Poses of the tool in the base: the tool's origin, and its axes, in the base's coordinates. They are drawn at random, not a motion.
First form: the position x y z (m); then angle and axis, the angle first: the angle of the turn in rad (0 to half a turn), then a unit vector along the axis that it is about.
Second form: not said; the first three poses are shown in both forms.
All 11 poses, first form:
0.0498 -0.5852 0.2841 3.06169 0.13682 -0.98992 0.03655
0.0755 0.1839 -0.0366 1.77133 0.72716 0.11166 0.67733
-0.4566 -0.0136 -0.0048 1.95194 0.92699 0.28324 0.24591
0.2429 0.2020 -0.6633 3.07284 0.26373 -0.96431 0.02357
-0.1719 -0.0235 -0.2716 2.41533 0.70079 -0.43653 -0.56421
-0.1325 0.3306 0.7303 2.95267 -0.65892 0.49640 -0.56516
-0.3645 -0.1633 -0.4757 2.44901 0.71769 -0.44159 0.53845
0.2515 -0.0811 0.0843 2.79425 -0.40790 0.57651 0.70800
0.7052 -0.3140 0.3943 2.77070 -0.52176 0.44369 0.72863
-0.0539 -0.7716 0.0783 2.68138 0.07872 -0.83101 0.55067
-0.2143 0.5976 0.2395 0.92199 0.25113 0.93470 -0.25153
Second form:
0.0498 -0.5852 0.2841 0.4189 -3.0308 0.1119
0.0755 0.1839 -0.0366 1.2880 0.1978 1.1998
-0.4566 -0.0136 -0.0048 1.8094 0.5529 0.4800
0.2429 0.2020 -0.6633 0.8104 -2.9632 0.0724
-0.1719 -0.0235 -0.2716 1.6926 -1.0544 -1.3628
-0.1325 0.3306 0.7303 -1.9456 1.4657 -1.6687
-0.3645 -0.1633 -0.4757 1.7576 -1.0815 1.3187
0.2515 -0.0811 0.0843 -1.1398 1.6109 1.9783
0.7052 -0.3140 0.3943 -1.4456 1.2293 2.0188
-0.0539 -0.7716 0.0783 0.2111 -2.2282 1.4765
-0.2143 0.5976 0.2395 0.2315 0.8618 -0.2319

